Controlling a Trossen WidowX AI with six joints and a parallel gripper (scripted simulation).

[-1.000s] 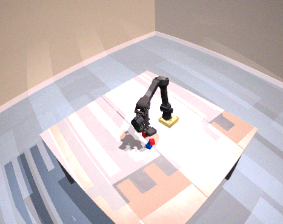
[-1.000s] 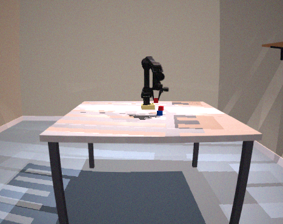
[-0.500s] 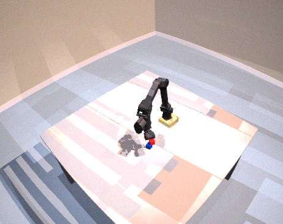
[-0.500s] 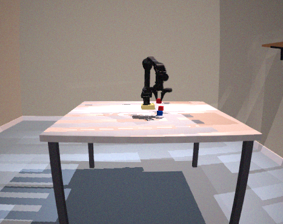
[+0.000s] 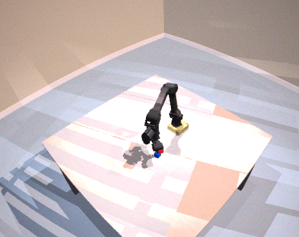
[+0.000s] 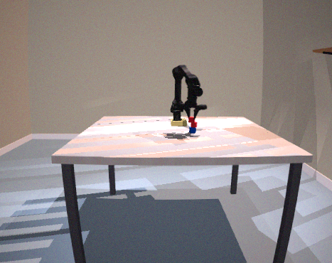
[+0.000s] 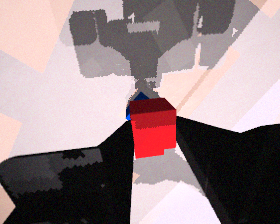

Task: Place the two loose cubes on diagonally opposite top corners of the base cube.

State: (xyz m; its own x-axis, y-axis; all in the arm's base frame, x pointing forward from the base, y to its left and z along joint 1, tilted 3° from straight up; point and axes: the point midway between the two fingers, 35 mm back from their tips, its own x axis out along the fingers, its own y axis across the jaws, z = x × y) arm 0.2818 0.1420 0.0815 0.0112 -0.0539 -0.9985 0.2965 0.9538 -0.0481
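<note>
Now: the blue cube 2 cm behind my gripper tip, 1 cm to the left of it and 7 cm below it.
</note>
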